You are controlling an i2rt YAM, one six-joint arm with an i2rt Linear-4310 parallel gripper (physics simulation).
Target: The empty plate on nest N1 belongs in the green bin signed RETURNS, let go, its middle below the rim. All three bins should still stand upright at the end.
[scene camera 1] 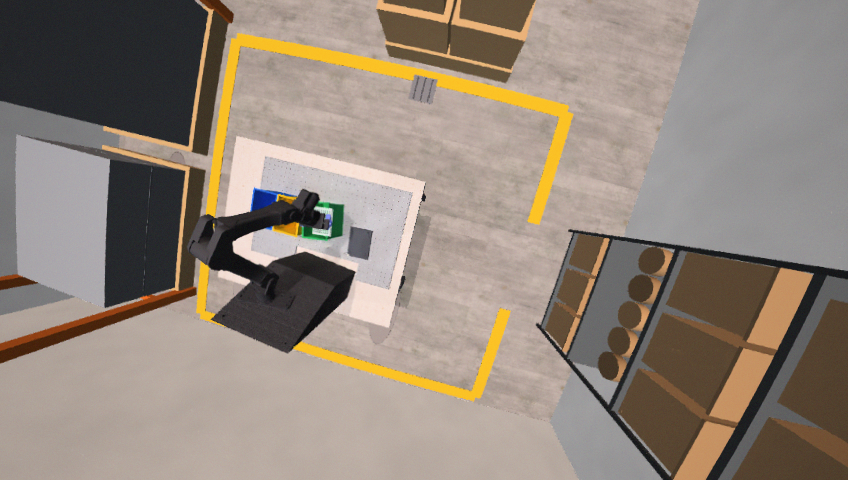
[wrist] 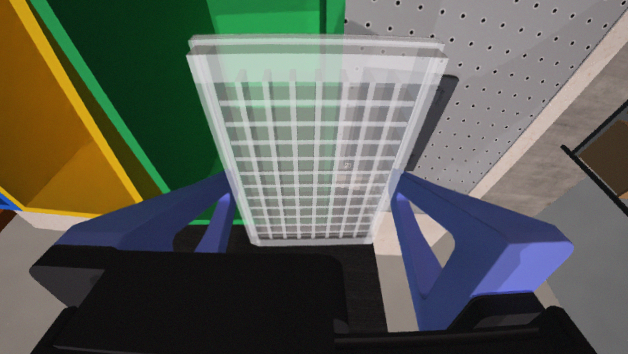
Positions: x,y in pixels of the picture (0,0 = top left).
Labels:
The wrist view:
my gripper: 313,177
green bin: 135,66
yellow bin: 70,159
gridded plate: 314,130

